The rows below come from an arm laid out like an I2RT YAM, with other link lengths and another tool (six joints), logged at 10 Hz.
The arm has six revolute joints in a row. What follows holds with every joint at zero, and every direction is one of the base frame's.
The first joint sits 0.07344 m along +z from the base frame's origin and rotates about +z.
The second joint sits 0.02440 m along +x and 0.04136 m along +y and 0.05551 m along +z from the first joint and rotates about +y.
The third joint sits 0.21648 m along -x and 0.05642 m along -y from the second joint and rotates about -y.
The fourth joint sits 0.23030 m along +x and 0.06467 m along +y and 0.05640 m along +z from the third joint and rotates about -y.
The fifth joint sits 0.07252 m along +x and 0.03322 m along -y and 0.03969 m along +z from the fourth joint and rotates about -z.
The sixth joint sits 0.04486 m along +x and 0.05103 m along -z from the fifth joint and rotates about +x.
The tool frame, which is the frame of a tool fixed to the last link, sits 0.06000 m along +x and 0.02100 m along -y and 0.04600 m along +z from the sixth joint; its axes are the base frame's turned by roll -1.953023, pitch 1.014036 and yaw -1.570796 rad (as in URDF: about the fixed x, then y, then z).
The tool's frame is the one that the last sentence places.
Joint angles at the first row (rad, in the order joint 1, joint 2, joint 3, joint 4, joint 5, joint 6):
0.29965 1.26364 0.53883 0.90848 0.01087 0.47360
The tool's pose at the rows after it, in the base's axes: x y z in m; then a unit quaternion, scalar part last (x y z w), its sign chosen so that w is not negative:
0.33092 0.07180 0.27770 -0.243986 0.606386 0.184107 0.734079
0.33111 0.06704 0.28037 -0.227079 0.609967 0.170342 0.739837
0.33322 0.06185 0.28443 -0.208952 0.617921 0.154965 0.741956
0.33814 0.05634 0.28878 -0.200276 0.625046 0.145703 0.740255
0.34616 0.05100 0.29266 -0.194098 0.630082 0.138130 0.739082
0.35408 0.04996 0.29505 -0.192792 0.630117 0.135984 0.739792
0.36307 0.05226 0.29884 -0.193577 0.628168 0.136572 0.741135
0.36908 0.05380 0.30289 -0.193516 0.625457 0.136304 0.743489
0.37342 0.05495 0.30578 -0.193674 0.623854 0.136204 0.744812
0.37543 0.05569 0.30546 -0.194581 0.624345 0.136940 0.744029
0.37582 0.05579 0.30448 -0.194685 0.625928 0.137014 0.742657
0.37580 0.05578 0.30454 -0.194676 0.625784 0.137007 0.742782
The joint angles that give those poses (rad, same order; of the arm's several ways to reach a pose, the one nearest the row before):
0.29967 1.26363 0.54226 0.90810 0.05590 0.47398
0.29966 1.26367 0.55296 0.90240 0.10130 0.47398
0.29697 1.26362 0.57886 0.87035 0.14857 0.47360
0.28021 1.26861 0.61171 0.83105 0.15890 0.47360
0.25882 1.29338 0.65327 0.80624 0.15811 0.47360
0.24893 1.32926 0.68990 0.80664 0.15318 0.47360
0.24815 1.37160 0.73684 0.80662 0.15011 0.47360
0.24817 1.39907 0.77228 0.80589 0.15013 0.47322
0.24816 1.41812 0.79823 0.80319 0.14974 0.47284
0.24816 1.42766 0.80625 0.80280 0.14745 0.47284
0.24817 1.42920 0.80625 0.80014 0.14746 0.47284
0.24815 1.42919 0.80623 0.80053 0.14744 0.47284

